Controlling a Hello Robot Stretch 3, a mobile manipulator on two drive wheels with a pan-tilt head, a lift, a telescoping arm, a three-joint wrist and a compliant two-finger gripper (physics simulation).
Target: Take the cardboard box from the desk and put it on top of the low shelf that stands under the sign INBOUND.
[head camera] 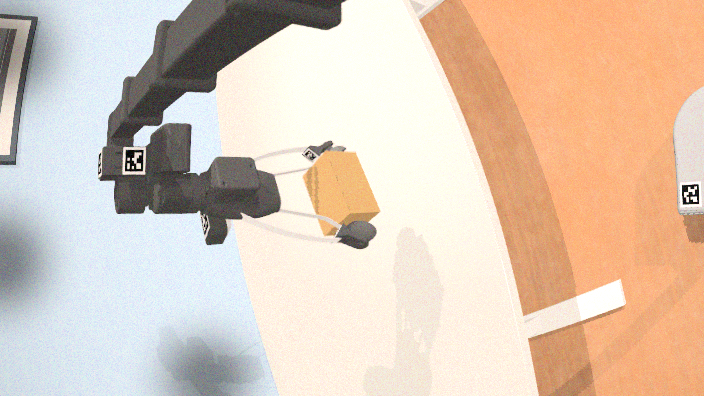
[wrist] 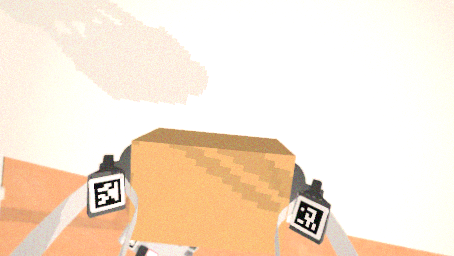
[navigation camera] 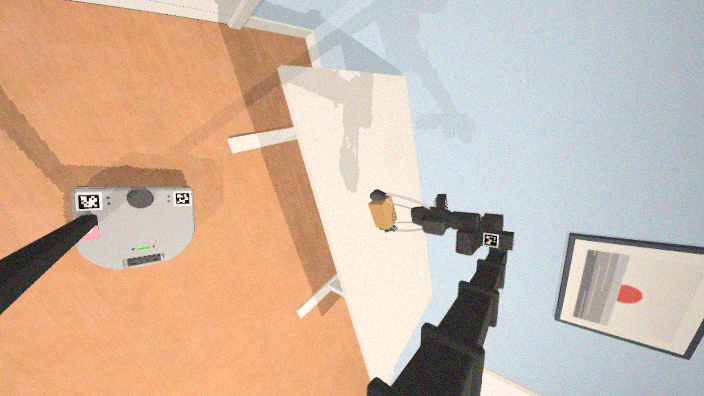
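Pixels of known places: gripper, fingertip midpoint: (head camera: 357,193) (navigation camera: 375,210); robot's base, link origin: (navigation camera: 140,197).
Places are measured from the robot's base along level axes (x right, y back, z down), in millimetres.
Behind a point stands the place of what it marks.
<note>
The cardboard box (head camera: 345,192) {y 21, x 512, z -910 mm} (navigation camera: 382,215) {y 29, x 516, z -908 mm} (wrist: 210,200) is a plain orange-brown block. My gripper (head camera: 346,190) {y 22, x 545, z -862 mm} (navigation camera: 383,212) {y 22, x 545, z -862 mm} (wrist: 213,170) {y 22, x 545, z -862 mm} is shut on it, with one dark fingertip pressed against each end. The box is held above the white desk (head camera: 320,310) {y -205, x 837, z -720 mm} (navigation camera: 392,150) {y -236, x 878, z -720 mm} (wrist: 350,75); the shadow of the gripper lies on the desk apart from it. The box's underside is hidden. The low shelf and the sign INBOUND do not show in these views.
My telescoping arm (head camera: 190,55) {y 87, x 278, z -1211 mm} (navigation camera: 452,345) {y 83, x 192, z -1200 mm} reaches along the blue wall (head camera: 125,280) {y -169, x 1219, z -1080 mm} (navigation camera: 575,125) {y -312, x 1167, z -1387 mm}. A framed picture (head camera: 21,90) {y 372, x 1392, z -1418 mm} (navigation camera: 640,295) {y 392, x 1400, z -1664 mm} hangs there. My base (head camera: 692,150) {y 107, x 117, z -160 mm} (navigation camera: 145,225) {y 101, x 9, z -160 mm} stands on the orange floor. A white desk foot (head camera: 600,300) (navigation camera: 262,140) sticks out beyond the desk's edge.
</note>
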